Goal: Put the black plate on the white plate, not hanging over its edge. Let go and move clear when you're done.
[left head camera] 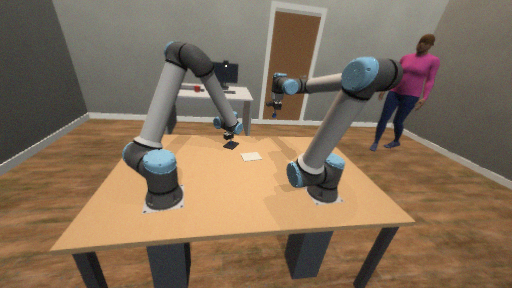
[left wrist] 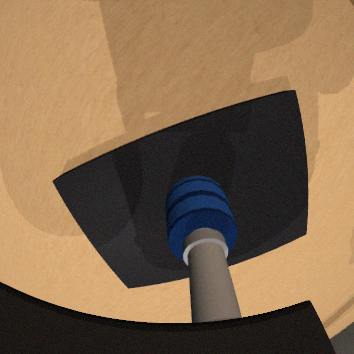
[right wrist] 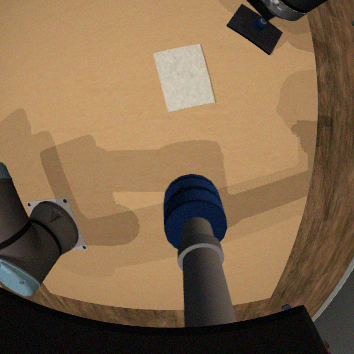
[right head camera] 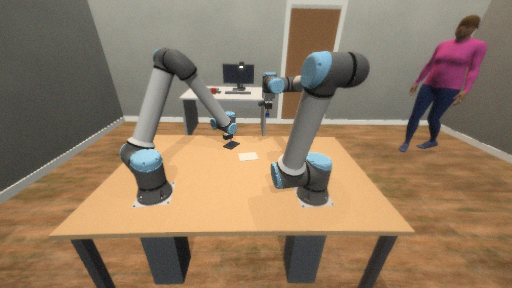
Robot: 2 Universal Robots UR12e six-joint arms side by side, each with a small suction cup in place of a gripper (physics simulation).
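Frame: origin at the left arm's base, x ahead, y left, z up, level; metres.
Seen in the pictures: left hand at its tool point: [left head camera: 230, 145] [left wrist: 193, 193] [right wrist: 256, 27] [right head camera: 231, 145]; right hand at its tool point: [left head camera: 274, 117] [right wrist: 190, 200] [right head camera: 267, 116]; left arm's base at its link origin: [left head camera: 165, 197] [right head camera: 155, 193]; right arm's base at its link origin: [left head camera: 321, 192] [right wrist: 54, 225] [right head camera: 312, 194].
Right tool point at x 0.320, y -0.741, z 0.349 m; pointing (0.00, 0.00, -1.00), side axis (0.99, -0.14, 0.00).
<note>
Offsets run from my right tool point to a thing's top centre. Level surfaces: height alone.
The black plate @[0.242 m ahead, 0.252 m left, 0.339 m down] [left head camera: 231, 146] [right head camera: 231, 146] [left wrist: 270, 150] [right wrist: 267, 40] lies flat, low at the table's far side, up and left of the white plate in the head views. The white plate @[0.034 m ahead, 0.133 m left, 0.343 m down] [left head camera: 251, 157] [right head camera: 248, 156] [right wrist: 185, 77] lies flat and bare; the two are apart. My left suction cup [left wrist: 200, 205] [right wrist: 261, 22] is down at the middle of the black plate and appears to touch it; whether suction holds it cannot be told, and no lift shows. My right suction cup [left head camera: 274, 115] [right head camera: 267, 115] [right wrist: 194, 205] hangs high above the table with nothing on it.
Both arms stand on the wooden table @[0.349 m down] [left head camera: 225, 215] [right head camera: 225, 210]. Behind it is a white desk [left head camera: 242, 94] [right head camera: 250, 93] with a monitor [left head camera: 227, 75] [right head camera: 238, 73] and a red mug [left head camera: 197, 88] [right head camera: 213, 90]. A person [left head camera: 417, 75] [right head camera: 452, 65] stands at the right, beyond the table.
</note>
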